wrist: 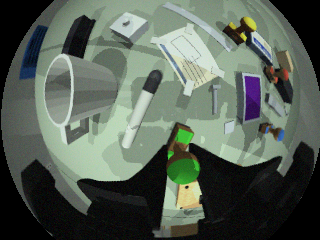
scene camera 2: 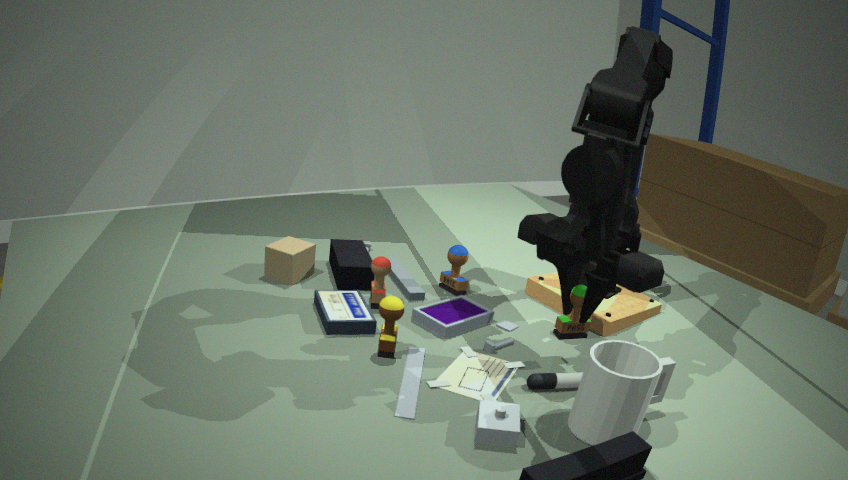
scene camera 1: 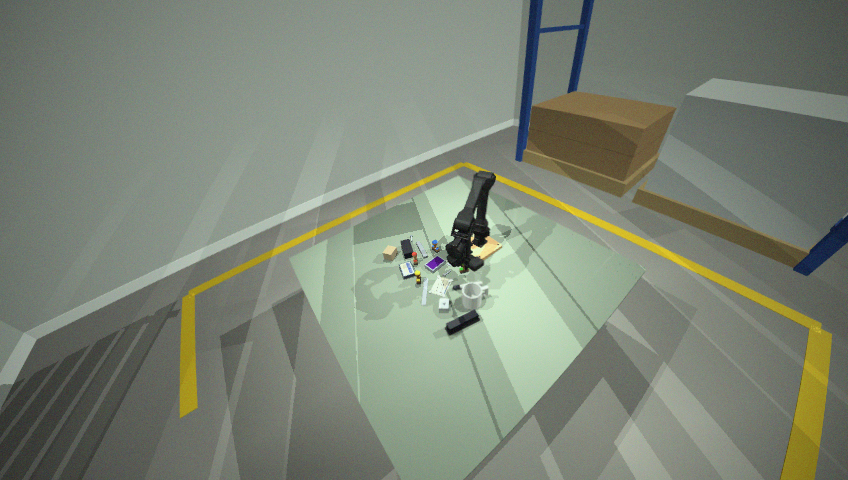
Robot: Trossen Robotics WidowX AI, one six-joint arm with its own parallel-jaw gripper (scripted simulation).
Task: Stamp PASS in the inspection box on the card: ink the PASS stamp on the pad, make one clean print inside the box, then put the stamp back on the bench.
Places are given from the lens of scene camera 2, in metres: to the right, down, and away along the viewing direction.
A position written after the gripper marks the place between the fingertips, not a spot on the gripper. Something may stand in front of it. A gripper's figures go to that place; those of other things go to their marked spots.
gripper (scene camera 2: 574, 318): 0.18, 0.09, 0.67
pass stamp (scene camera 2: 567, 327): 0.17, 0.10, 0.66
